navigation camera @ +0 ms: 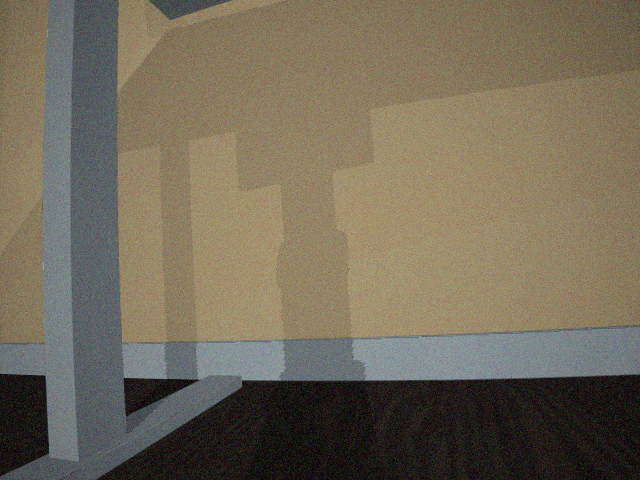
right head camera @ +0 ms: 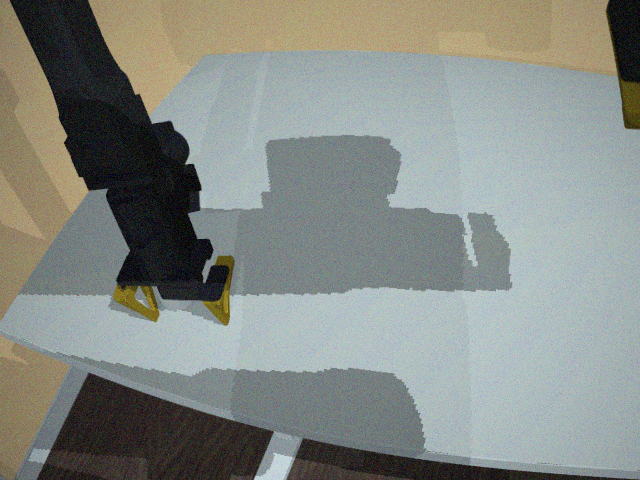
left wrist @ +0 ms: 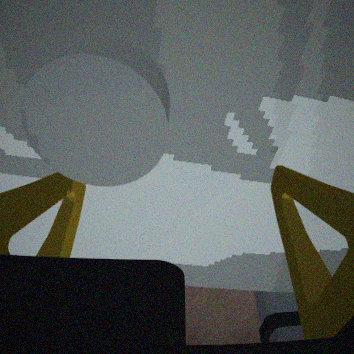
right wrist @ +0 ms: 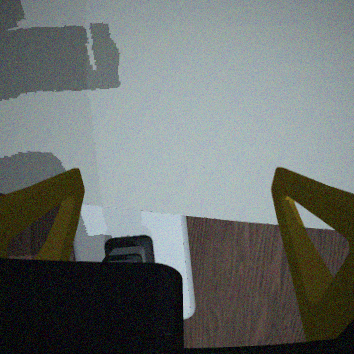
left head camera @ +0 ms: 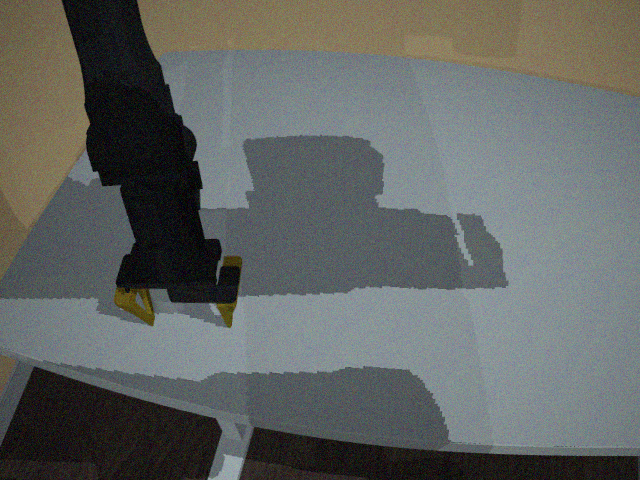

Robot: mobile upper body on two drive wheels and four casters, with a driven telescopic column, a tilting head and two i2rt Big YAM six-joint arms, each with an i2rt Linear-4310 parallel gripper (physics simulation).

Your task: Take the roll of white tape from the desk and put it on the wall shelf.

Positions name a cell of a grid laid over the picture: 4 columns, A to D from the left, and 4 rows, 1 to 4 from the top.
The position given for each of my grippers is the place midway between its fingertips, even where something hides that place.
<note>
In view: my left gripper (left head camera: B3), my right gripper (right wrist: C3) and a grey desk (right head camera: C3).
My left gripper shows as well in the right head camera view (right head camera: B3) and in the left wrist view (left wrist: C2). The grey desk shows as well in the navigation camera view (navigation camera: A4) and in the left wrist view (left wrist: C2).
</note>
